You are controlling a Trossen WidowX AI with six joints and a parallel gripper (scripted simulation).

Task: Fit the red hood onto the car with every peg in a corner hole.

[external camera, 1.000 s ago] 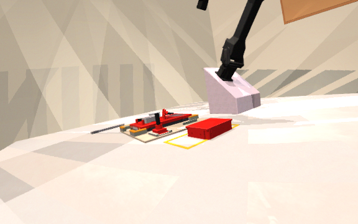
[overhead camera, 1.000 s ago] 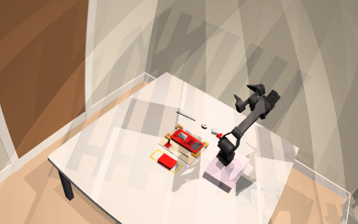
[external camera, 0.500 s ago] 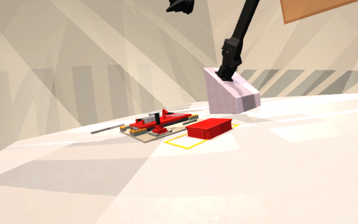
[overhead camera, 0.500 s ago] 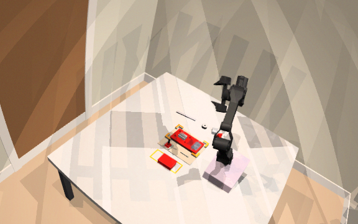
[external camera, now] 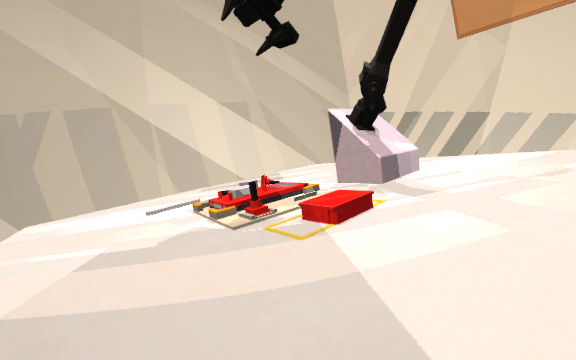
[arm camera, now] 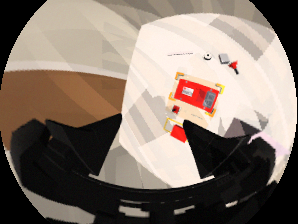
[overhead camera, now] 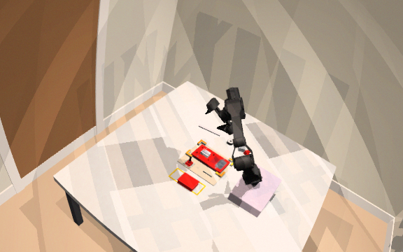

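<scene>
Right now my gripper tip is 310 mm above the red hood, 150 mm to the right of it and 50 mm past it. Round my gripper tip: thin grey rod 320 mm below, 270 mm to the right, 150 mm ahead.
</scene>
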